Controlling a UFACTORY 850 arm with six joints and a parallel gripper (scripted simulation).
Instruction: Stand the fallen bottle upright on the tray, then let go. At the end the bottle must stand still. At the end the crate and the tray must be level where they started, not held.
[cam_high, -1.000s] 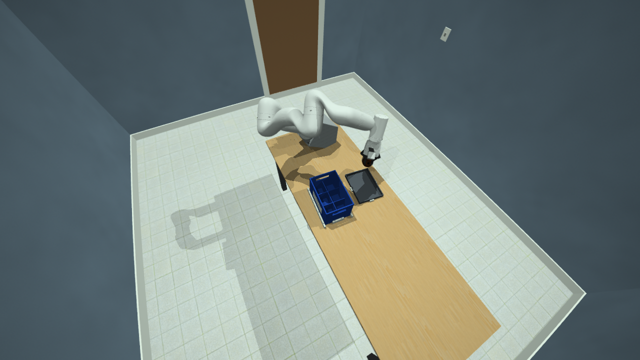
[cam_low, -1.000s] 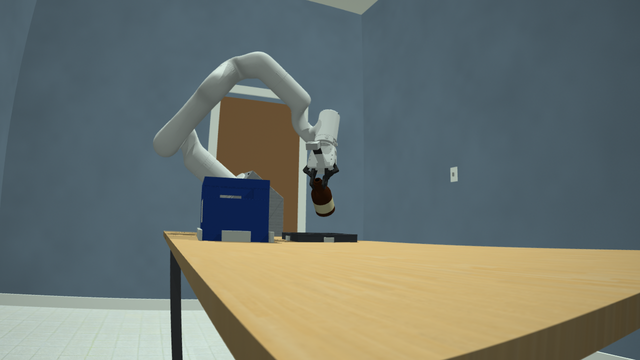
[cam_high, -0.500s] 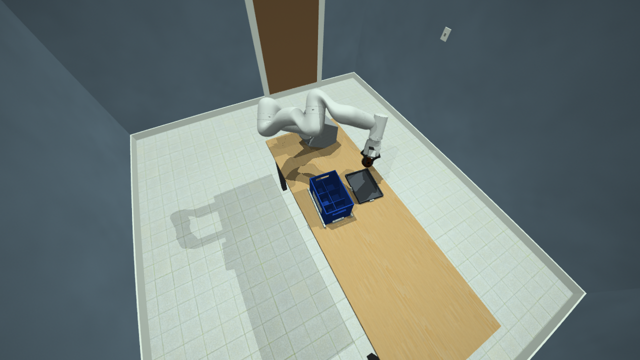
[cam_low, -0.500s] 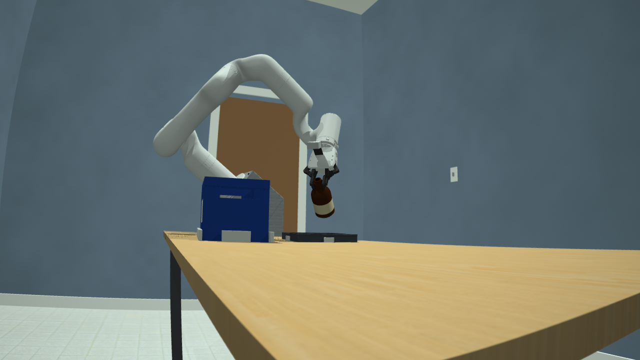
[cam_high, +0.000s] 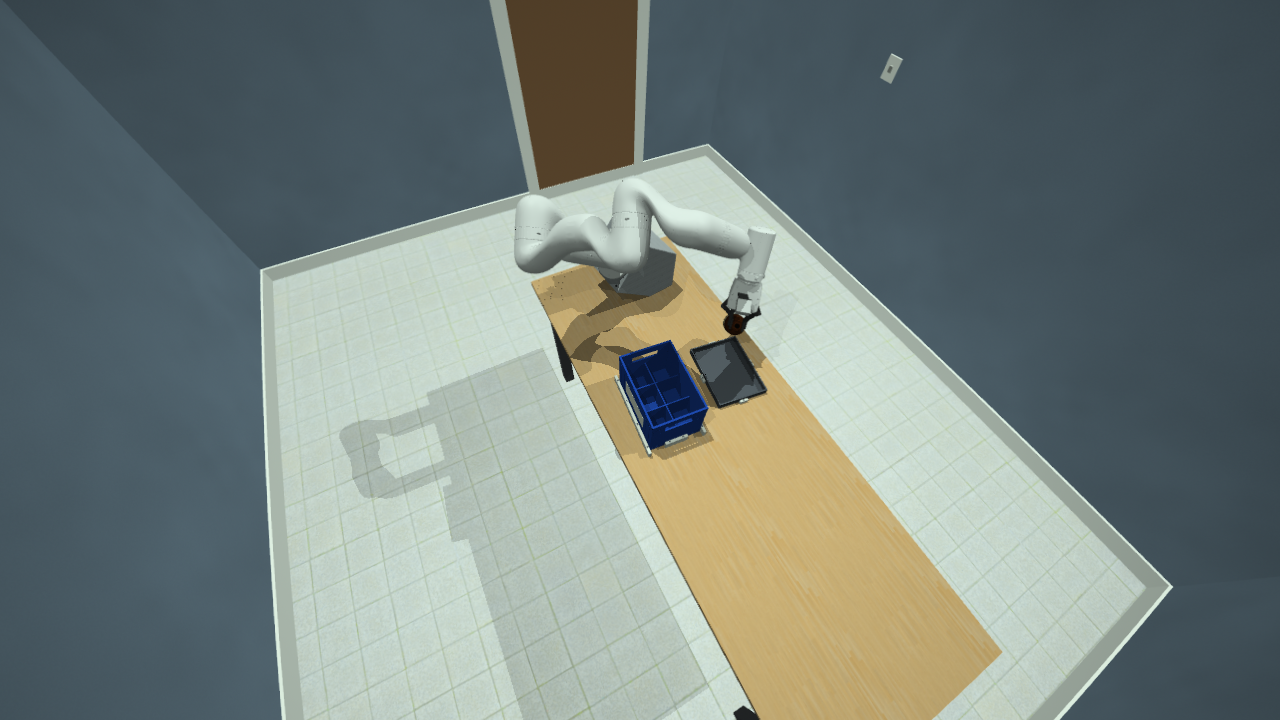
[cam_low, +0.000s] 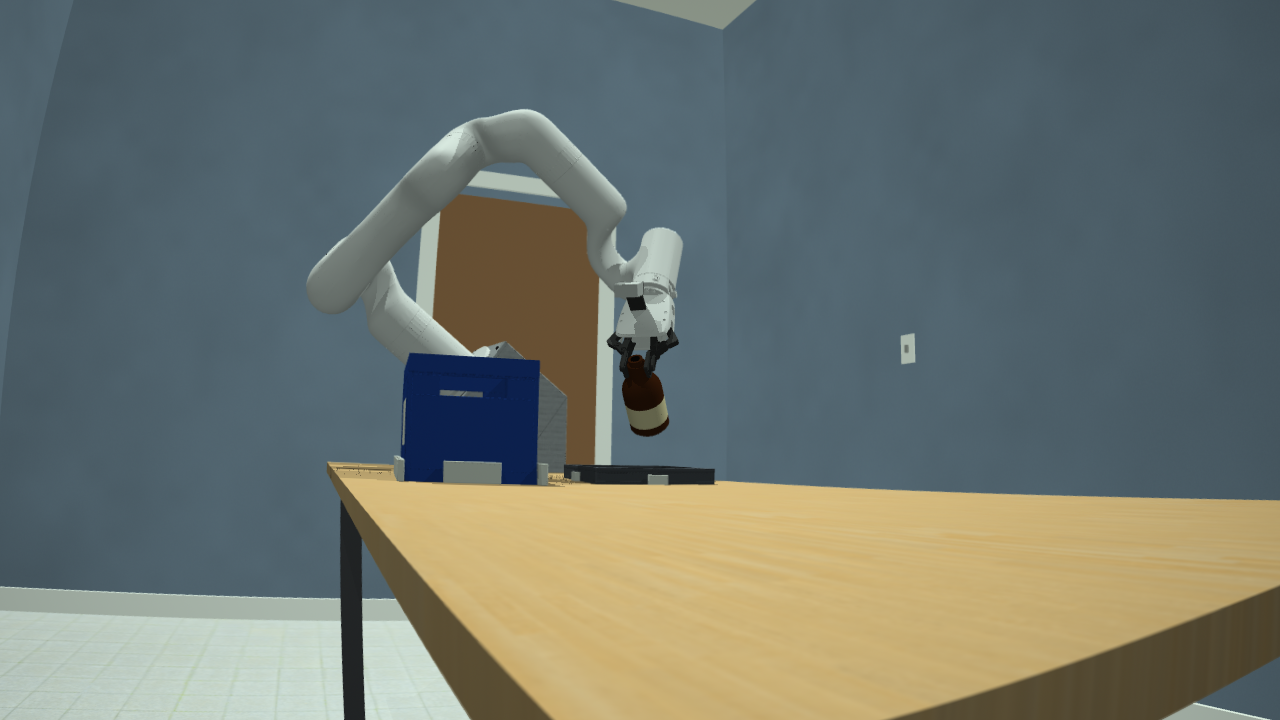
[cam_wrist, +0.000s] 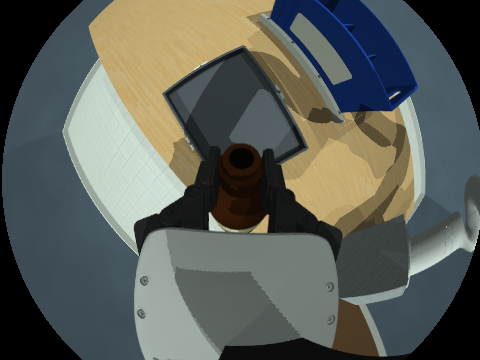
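Now: hand 50 mm above the bottle, 30 mm past it and 20 mm to the right of it. Also, from my hand: dark tray 190 mm below, 60 mm ahead, 30 mm to the right; blue crate 320 mm to the right, 120 mm below, 90 mm ahead.
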